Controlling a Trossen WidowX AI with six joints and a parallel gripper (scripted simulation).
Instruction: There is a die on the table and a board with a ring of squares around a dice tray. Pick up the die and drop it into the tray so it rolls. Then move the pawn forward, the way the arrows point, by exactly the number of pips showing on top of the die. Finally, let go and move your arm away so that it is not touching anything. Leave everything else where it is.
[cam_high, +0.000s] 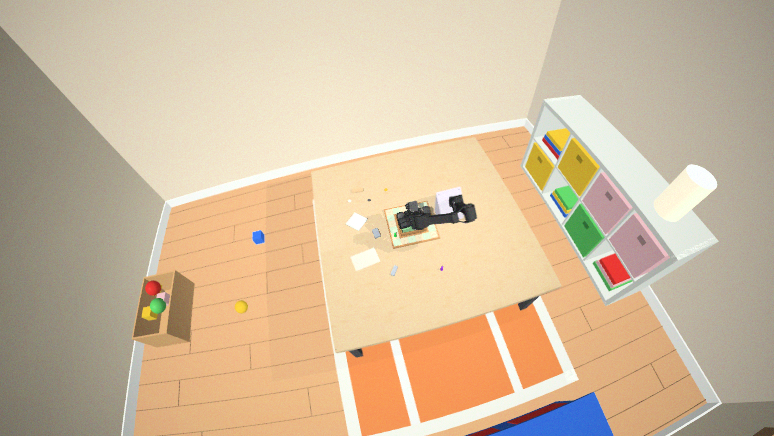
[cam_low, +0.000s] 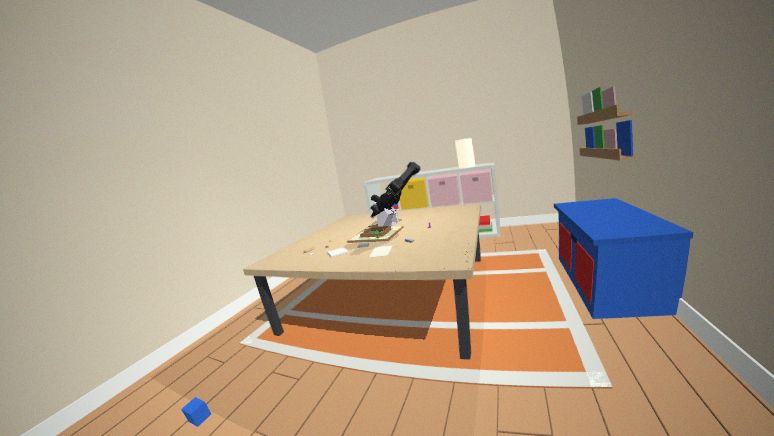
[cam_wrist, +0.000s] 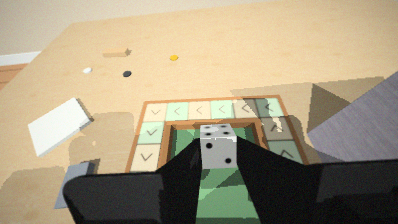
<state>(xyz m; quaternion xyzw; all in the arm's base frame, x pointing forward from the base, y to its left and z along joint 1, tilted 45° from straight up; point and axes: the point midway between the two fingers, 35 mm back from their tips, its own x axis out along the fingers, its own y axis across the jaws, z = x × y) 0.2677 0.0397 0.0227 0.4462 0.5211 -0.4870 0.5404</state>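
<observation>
Right now my gripper tip is right at the white die. Round my gripper tip: grey block 220 mm ahead, 120 mm below, 30 mm to the left; green pawn 110 mm ahead, 100 mm below, 80 mm to the left; green dice tray 120 mm below.
</observation>
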